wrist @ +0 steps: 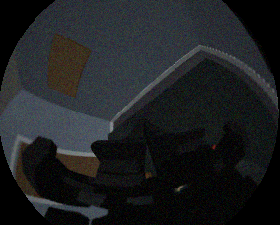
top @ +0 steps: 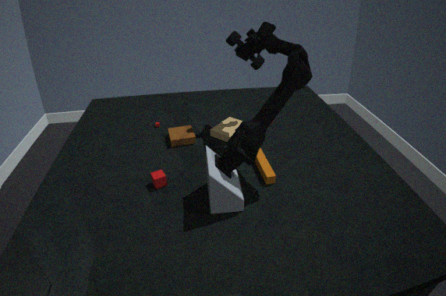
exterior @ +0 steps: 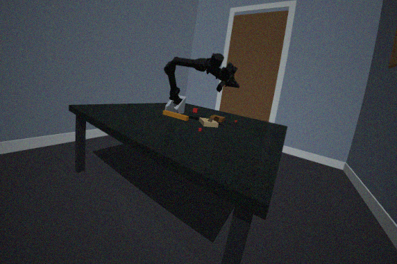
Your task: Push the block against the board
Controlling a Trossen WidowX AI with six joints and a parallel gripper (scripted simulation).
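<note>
My gripper tip is 270 mm above the brown block, 250 mm to the right of it and 250 mm past it. From my gripper tip the other things lie so: red cube (530 mm behind, 300 mm to the left, 260 mm below); orange board (440 mm behind, 270 mm below, 50 mm to the right); tan flat block (270 mm below, 200 mm behind, 50 mm to the left).
</note>
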